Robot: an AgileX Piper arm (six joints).
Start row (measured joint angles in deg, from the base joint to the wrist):
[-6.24 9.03 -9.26 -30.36 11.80 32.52]
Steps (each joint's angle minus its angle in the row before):
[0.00 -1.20 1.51 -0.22 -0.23 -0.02]
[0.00 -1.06 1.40 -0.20 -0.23 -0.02]
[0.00 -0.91 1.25 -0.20 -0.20 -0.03]
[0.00 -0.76 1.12 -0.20 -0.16 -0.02]
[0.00 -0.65 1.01 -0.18 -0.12 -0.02]
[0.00 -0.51 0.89 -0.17 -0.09 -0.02]
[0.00 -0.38 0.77 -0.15 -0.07 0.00]
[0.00 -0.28 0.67 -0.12 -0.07 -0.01]
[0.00 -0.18 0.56 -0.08 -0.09 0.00]
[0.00 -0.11 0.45 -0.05 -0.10 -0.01]
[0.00 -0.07 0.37 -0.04 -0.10 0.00]
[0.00 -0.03 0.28 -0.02 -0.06 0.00]
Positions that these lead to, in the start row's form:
[-6.24 7.83 -7.75 -30.58 11.57 32.50]
[-6.24 6.77 -6.35 -30.78 11.34 32.48]
[-6.24 5.86 -5.10 -30.98 11.14 32.45]
[-6.24 5.10 -3.98 -31.18 10.98 32.43]
[-6.24 4.45 -2.97 -31.36 10.86 32.41]
[-6.24 3.94 -2.08 -31.53 10.77 32.39]
[-6.24 3.56 -1.31 -31.68 10.70 32.39]
[-6.24 3.28 -0.64 -31.80 10.63 32.38]
[-6.24 3.10 -0.08 -31.88 10.54 32.38]
[-6.24 2.99 0.37 -31.93 10.44 32.37]
[-6.24 2.92 0.74 -31.97 10.34 32.37]
[-6.24 2.89 1.02 -31.99 10.28 32.37]

